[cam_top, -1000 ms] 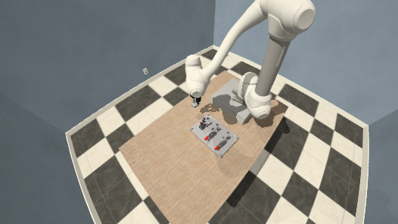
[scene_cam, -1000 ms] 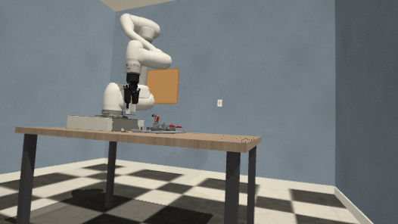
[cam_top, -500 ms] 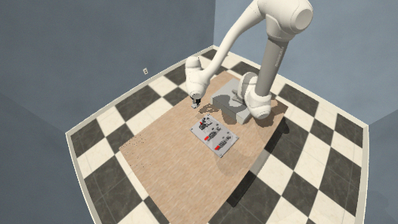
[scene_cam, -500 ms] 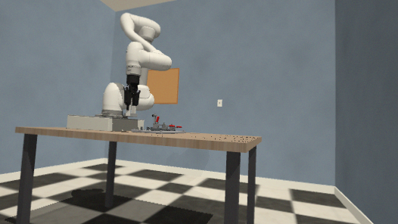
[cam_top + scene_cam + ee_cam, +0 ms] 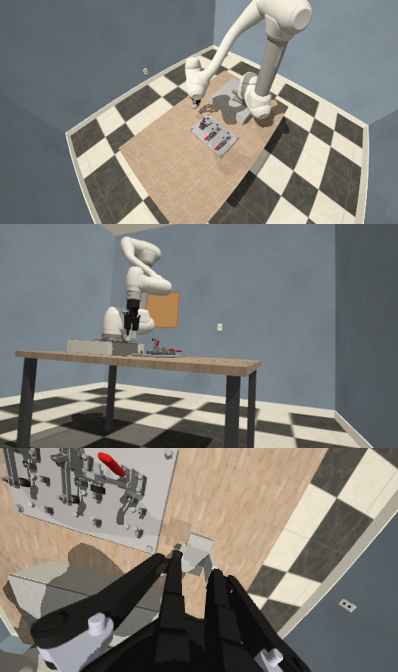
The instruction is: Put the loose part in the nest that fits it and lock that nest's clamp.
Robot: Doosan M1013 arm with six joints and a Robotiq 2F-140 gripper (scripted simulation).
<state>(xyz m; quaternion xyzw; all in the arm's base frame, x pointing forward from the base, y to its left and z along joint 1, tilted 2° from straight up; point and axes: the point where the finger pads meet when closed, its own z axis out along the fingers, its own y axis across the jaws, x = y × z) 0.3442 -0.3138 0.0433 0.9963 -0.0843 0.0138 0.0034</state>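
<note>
Right now the light grey part is 30 mm below my hand. Also, from my hand: grey fixture plate 100 mm ahead, 260 mm to the left, 120 mm below.
</note>
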